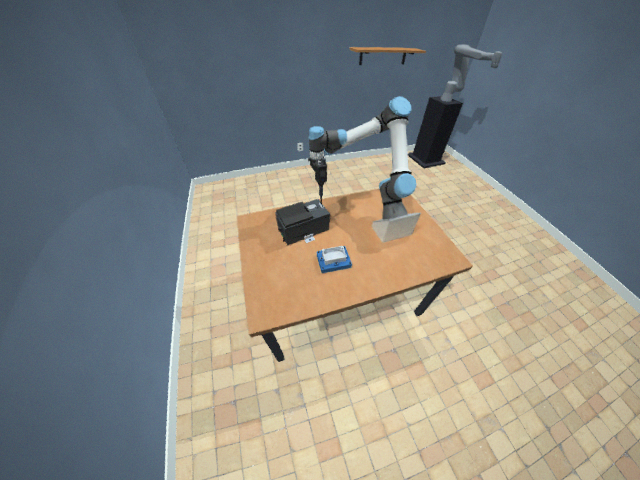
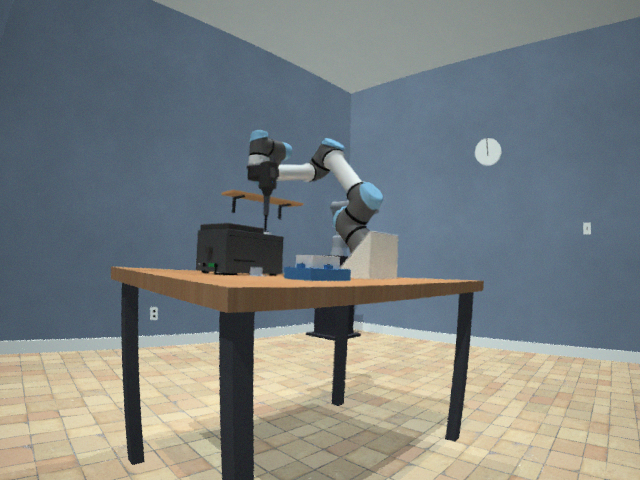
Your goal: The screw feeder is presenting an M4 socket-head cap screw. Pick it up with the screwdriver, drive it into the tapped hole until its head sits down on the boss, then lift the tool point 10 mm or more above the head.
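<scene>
The black screw feeder (image 1: 302,223) (image 2: 240,251) stands on the table, with a small light plate on its top near one end. My screwdriver (image 1: 321,202) (image 2: 265,229) points straight down, its tip at the top of the feeder beside that plate; whether it touches is too small to tell. The screw is too small to make out, so I cannot tell whether one is on the tip. A white tray-like part (image 1: 334,254) (image 2: 317,260) sits in a blue fixture (image 1: 336,267) (image 2: 316,274) on the table. The tapped hole and boss cannot be made out.
The wooden table (image 1: 289,289) (image 2: 289,297) carries everything. A pale upright panel (image 1: 397,227) (image 2: 383,255) stands by the arm's base. A small white item (image 1: 309,238) (image 2: 256,270) lies next to the feeder. A wall shelf (image 1: 387,50) (image 2: 261,198) and a second grey arm on a black pedestal (image 1: 437,131) stand beyond the table.
</scene>
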